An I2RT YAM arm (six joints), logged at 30 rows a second.
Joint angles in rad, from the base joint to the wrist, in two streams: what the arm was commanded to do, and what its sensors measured. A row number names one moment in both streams.
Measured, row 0: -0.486, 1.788, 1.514, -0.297, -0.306, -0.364
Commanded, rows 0 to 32: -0.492, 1.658, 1.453, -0.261, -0.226, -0.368; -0.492, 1.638, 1.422, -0.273, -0.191, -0.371; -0.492, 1.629, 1.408, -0.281, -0.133, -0.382; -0.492, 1.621, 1.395, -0.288, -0.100, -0.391; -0.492, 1.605, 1.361, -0.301, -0.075, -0.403; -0.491, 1.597, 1.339, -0.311, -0.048, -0.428; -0.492, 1.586, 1.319, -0.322, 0.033, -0.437; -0.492, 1.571, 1.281, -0.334, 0.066, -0.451; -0.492, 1.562, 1.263, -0.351, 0.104, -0.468; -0.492, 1.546, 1.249, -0.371, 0.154, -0.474; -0.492, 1.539, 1.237, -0.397, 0.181, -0.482; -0.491, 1.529, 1.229, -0.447, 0.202, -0.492; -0.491, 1.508, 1.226, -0.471, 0.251, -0.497; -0.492, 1.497, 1.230, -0.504, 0.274, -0.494; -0.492, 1.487, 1.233, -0.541, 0.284, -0.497; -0.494, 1.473, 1.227, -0.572, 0.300, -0.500; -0.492, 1.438, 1.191, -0.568, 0.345, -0.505; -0.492, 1.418, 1.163, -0.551, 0.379, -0.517; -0.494, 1.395, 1.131, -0.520, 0.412, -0.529; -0.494, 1.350, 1.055, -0.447, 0.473, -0.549; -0.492, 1.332, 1.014, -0.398, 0.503, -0.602; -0.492, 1.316, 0.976, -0.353, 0.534, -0.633; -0.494, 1.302, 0.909, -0.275, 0.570, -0.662; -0.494, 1.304, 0.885, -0.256, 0.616, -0.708; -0.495, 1.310, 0.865, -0.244, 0.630, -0.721; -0.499, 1.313, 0.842, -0.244, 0.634, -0.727; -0.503, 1.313, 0.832, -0.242, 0.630, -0.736; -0.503, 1.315, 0.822, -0.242, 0.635, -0.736; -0.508, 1.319, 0.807, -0.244, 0.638, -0.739; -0.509, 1.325, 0.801, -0.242, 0.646, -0.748; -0.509, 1.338, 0.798, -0.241, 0.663, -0.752; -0.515, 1.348, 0.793, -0.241, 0.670, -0.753; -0.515, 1.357, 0.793, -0.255, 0.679, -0.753
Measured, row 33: -0.508, 1.348, 0.789, -0.343, 0.596, -0.717
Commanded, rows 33 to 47: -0.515, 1.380, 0.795, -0.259, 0.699, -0.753; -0.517, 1.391, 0.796, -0.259, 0.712, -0.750; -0.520, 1.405, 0.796, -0.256, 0.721, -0.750; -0.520, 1.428, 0.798, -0.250, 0.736, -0.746; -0.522, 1.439, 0.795, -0.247, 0.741, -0.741; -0.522, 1.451, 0.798, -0.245, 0.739, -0.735; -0.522, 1.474, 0.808, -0.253, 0.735, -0.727; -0.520, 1.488, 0.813, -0.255, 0.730, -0.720; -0.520, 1.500, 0.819, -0.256, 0.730, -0.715; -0.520, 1.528, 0.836, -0.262, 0.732, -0.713; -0.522, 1.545, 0.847, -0.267, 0.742, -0.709; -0.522, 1.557, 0.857, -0.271, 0.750, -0.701; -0.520, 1.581, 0.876, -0.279, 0.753, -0.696; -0.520, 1.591, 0.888, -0.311, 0.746, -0.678; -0.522, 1.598, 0.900, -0.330, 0.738, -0.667
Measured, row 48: -0.518, 1.584, 0.830, -0.319, 0.710, -0.715
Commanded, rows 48 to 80: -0.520, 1.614, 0.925, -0.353, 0.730, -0.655; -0.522, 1.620, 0.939, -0.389, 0.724, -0.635; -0.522, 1.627, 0.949, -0.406, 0.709, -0.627; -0.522, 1.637, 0.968, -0.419, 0.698, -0.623; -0.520, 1.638, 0.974, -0.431, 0.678, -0.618; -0.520, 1.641, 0.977, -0.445, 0.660, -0.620; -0.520, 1.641, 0.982, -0.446, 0.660, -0.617; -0.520, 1.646, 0.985, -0.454, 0.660, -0.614; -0.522, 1.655, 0.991, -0.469, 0.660, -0.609; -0.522, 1.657, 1.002, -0.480, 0.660, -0.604; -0.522, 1.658, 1.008, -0.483, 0.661, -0.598; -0.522, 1.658, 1.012, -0.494, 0.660, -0.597; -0.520, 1.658, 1.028, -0.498, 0.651, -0.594; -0.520, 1.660, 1.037, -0.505, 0.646, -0.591; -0.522, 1.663, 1.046, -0.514, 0.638, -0.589; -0.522, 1.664, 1.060, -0.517, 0.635, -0.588; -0.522, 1.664, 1.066, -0.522, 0.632, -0.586; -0.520, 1.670, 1.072, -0.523, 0.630, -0.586; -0.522, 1.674, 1.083, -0.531, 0.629, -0.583; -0.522, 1.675, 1.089, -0.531, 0.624, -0.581; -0.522, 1.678, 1.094, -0.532, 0.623, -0.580; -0.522, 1.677, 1.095, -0.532, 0.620, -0.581; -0.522, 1.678, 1.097, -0.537, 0.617, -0.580; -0.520, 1.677, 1.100, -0.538, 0.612, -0.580; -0.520, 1.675, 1.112, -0.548, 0.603, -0.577; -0.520, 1.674, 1.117, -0.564, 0.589, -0.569; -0.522, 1.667, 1.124, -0.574, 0.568, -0.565; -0.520, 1.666, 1.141, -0.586, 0.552, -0.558; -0.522, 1.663, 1.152, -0.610, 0.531, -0.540; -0.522, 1.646, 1.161, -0.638, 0.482, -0.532; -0.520, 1.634, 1.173, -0.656, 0.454, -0.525; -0.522, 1.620, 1.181, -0.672, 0.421, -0.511; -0.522, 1.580, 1.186, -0.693, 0.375, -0.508
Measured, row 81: -0.518, 1.673, 1.135, -0.605, 0.504, -0.556
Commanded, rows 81 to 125: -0.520, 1.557, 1.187, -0.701, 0.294, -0.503; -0.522, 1.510, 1.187, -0.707, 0.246, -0.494; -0.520, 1.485, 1.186, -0.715, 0.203, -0.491; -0.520, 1.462, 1.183, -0.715, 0.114, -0.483; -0.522, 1.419, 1.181, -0.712, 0.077, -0.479; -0.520, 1.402, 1.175, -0.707, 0.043, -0.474; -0.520, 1.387, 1.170, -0.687, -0.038, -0.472; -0.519, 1.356, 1.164, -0.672, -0.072, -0.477; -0.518, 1.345, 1.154, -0.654, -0.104, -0.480; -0.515, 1.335, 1.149, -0.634, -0.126, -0.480; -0.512, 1.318, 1.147, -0.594, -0.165, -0.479; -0.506, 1.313, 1.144, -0.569, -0.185, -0.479; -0.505, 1.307, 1.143, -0.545, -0.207, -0.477; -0.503, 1.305, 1.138, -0.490, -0.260, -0.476; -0.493, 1.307, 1.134, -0.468, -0.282, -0.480; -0.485, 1.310, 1.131, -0.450, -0.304, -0.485; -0.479, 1.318, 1.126, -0.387, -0.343, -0.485; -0.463, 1.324, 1.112, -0.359, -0.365, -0.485; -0.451, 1.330, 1.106, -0.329, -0.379, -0.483; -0.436, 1.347, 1.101, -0.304, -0.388, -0.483; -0.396, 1.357, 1.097, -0.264, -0.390, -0.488; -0.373, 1.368, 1.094, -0.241, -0.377, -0.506; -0.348, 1.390, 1.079, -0.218, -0.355, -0.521; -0.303, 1.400, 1.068, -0.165, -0.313, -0.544; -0.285, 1.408, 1.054, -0.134, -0.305, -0.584; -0.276, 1.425, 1.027, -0.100, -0.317, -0.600; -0.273, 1.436, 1.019, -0.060, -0.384, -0.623; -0.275, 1.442, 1.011, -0.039, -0.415, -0.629; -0.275, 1.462, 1.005, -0.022, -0.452, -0.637; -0.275, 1.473, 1.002, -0.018, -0.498, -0.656; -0.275, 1.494, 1.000, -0.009, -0.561, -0.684; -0.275, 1.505, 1.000, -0.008, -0.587, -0.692; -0.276, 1.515, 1.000, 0.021, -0.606, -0.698; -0.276, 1.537, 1.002, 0.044, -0.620, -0.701; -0.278, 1.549, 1.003, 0.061, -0.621, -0.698; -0.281, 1.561, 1.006, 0.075, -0.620, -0.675; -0.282, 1.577, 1.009, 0.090, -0.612, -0.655; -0.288, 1.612, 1.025, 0.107, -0.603, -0.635; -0.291, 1.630, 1.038, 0.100, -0.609, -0.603; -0.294, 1.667, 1.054, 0.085, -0.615, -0.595; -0.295, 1.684, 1.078, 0.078, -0.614, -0.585; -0.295, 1.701, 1.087, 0.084, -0.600, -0.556; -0.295, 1.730, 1.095, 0.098, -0.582, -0.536; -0.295, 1.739, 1.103, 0.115, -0.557, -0.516; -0.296, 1.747, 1.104, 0.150, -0.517, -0.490
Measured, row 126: -0.290, 1.717, 1.072, 0.068, -0.568, -0.585
